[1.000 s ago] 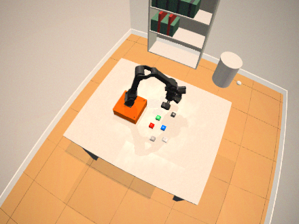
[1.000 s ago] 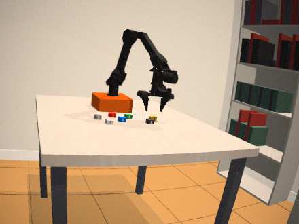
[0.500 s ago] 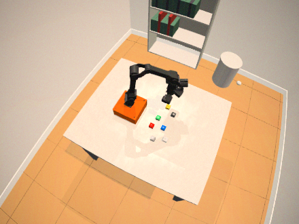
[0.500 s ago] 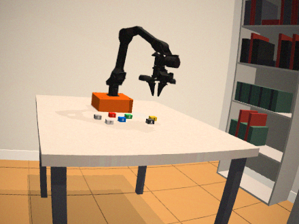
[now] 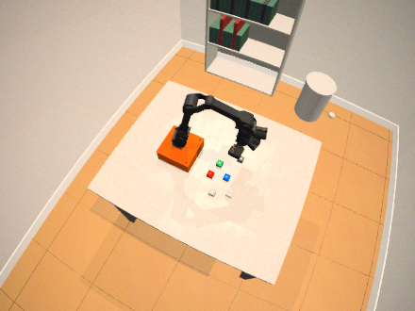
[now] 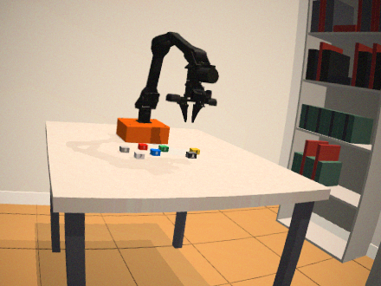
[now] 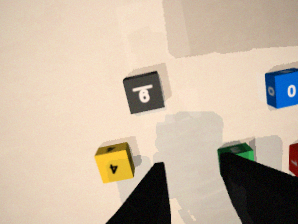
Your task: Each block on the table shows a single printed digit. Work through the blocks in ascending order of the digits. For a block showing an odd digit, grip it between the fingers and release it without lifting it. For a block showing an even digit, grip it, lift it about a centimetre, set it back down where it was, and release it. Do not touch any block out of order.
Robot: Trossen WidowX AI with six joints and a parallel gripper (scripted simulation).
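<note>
Right now my gripper tip is 3 cm past the grey block, 23 cm to the left of it and 12 cm above it. From my gripper tip the other things lie so: yellow block (5 cm behind, 6 cm to the left, 12 cm below); green block (8 cm behind, 6 cm to the right, 12 cm below); black block (1 cm ahead, 2 cm to the left, 12 cm below).
</note>
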